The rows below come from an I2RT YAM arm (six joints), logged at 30 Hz.
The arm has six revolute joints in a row. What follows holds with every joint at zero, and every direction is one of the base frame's. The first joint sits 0.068 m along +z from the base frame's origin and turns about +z. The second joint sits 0.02 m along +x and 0.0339 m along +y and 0.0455 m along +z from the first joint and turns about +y. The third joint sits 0.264 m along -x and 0.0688 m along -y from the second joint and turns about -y. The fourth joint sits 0.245 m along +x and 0.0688 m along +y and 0.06 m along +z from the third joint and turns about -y. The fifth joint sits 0.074 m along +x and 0.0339 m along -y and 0.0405 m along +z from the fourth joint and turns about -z. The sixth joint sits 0.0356 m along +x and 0.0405 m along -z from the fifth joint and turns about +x. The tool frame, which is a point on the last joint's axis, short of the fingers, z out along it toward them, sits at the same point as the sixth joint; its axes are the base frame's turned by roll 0, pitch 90 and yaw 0 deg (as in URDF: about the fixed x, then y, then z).
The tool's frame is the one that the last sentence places.
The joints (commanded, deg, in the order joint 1, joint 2, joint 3, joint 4, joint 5, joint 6), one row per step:
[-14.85, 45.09, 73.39, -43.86, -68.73, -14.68]
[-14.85, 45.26, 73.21, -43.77, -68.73, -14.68]
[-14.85, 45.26, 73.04, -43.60, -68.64, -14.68]
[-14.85, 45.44, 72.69, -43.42, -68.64, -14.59]
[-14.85, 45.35, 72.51, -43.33, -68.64, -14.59]
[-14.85, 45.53, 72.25, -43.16, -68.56, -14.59]
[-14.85, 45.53, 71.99, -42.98, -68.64, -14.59]
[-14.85, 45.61, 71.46, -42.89, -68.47, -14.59]
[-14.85, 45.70, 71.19, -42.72, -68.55, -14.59]
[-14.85, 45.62, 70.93, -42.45, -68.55, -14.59]
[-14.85, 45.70, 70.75, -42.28, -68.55, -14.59]
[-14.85, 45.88, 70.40, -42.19, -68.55, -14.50]
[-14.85, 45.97, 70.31, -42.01, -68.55, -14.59]
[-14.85, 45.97, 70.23, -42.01, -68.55, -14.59]
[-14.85, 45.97, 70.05, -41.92, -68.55, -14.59]
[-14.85, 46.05, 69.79, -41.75, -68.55, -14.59]
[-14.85, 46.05, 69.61, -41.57, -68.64, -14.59]
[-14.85, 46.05, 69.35, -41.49, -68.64, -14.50]
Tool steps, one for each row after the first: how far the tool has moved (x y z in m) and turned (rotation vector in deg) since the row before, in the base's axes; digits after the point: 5 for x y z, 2 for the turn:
[0.00143, -0.00038, -0.00097, 0.07, 0.25, 0.00]
[0.00052, -0.00016, -0.00057, -0.02, 0.01, -0.09]
[0.00192, -0.00051, -0.00168, 0.14, 0.41, -0.01]
[-0.00003, 0.00001, -0.00059, 0.00, 0.00, 0.00]
[0.00172, -0.00047, -0.00129, 0.05, 0.27, -0.08]
[0.00064, -0.00015, -0.00098, 0.04, 0.07, 0.08]
[0.00178, -0.00051, -0.00259, 0.09, 0.52, -0.16]
[0.00114, -0.00028, -0.00120, 0.07, 0.18, 0.08]
[0.00027, -0.00007, -0.00074, -0.02, -0.09, 0.00]
[0.00091, -0.00024, -0.00076, 0.02, 0.09, 0.00]
[0.00179, -0.00047, -0.00188, 0.16, 0.50, -0.01]
[0.00076, -0.00020, -0.00033, -0.05, -0.07, 0.01]
[0.00017, -0.00005, -0.00039, 0.02, 0.08, 0.00]
[0.00043, -0.00011, -0.00076, 0.02, 0.09, 0.00]
[0.00106, -0.00028, -0.00117, 0.04, 0.16, 0.00]
[0.00042, -0.00009, -0.00061, 0.03, -0.01, 0.09]
[0.00059, -0.00016, -0.00117, 0.10, 0.25, -0.01]

